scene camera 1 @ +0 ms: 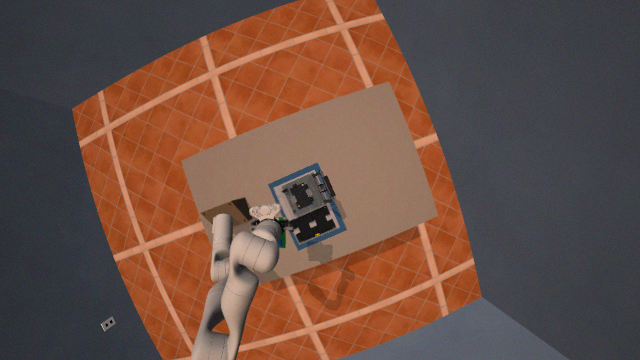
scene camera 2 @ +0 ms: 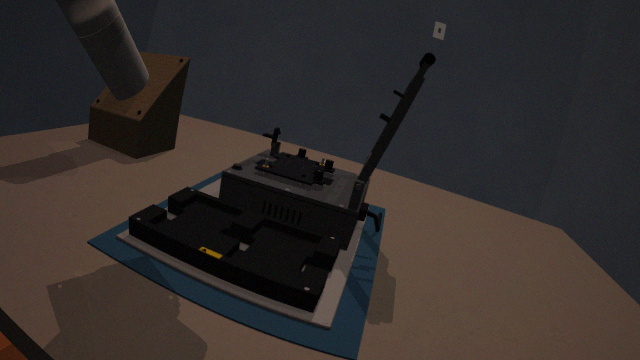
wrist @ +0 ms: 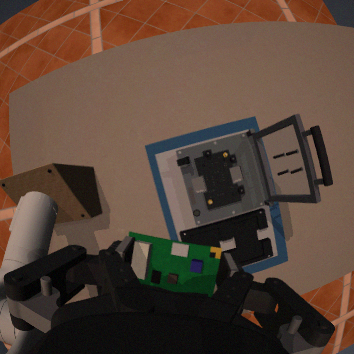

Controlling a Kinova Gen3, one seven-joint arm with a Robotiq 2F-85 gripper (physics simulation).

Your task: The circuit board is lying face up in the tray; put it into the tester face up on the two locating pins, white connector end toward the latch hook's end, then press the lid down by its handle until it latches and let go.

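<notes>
My gripper is shut on the green circuit board, held by its two ends, component side up, high above the table. Its white connector is at the left in the wrist view. The gripper and board do not show in scene camera 2. The grey tester has gold locating pins and a black latch hook at its left end in the wrist view. Its lid stands open, handle at the free edge. The black tray is empty.
The tester and tray stand on a white base over a blue mat. A brown wedge-shaped block stands left of them. A grey cylindrical arm link shows by the block.
</notes>
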